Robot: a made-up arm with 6 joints.
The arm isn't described. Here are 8 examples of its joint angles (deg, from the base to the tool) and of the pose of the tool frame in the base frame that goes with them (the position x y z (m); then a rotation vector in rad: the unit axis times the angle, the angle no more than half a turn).
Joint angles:
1: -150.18 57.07 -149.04 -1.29 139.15 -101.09
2: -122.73 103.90 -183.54 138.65 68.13 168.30
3: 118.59 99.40 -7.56 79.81 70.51 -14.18
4: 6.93 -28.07 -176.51 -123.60 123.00 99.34
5: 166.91 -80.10 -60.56 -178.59 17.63 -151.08
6: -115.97 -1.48 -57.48 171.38 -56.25 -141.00
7: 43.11 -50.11 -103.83 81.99 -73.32 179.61
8: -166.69 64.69 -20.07 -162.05 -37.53 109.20
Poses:
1: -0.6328 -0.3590 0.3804 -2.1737 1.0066 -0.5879
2: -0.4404 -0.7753 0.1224 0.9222 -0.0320 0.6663
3: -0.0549 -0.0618 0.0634 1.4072 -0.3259 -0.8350
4: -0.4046 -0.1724 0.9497 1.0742 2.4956 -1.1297
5: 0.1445 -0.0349 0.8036 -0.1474 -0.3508 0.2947
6: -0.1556 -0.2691 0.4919 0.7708 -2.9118 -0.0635
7: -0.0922 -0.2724 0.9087 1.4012 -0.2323 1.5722
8: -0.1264 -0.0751 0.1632 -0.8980 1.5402 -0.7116
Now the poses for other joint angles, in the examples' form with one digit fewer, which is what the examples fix.
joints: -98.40 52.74 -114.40 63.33 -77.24 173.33
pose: -0.221 -0.683 0.462 1.440 -0.413 -1.688
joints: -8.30 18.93 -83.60 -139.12 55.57 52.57
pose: 0.686 -0.129 0.560 1.176 0.496 0.727
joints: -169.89 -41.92 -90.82 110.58 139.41 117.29
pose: 0.123 -0.116 0.954 0.254 1.946 -0.533
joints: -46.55 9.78 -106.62 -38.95 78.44 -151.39
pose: 0.369 -0.476 0.748 1.649 2.209 -1.044
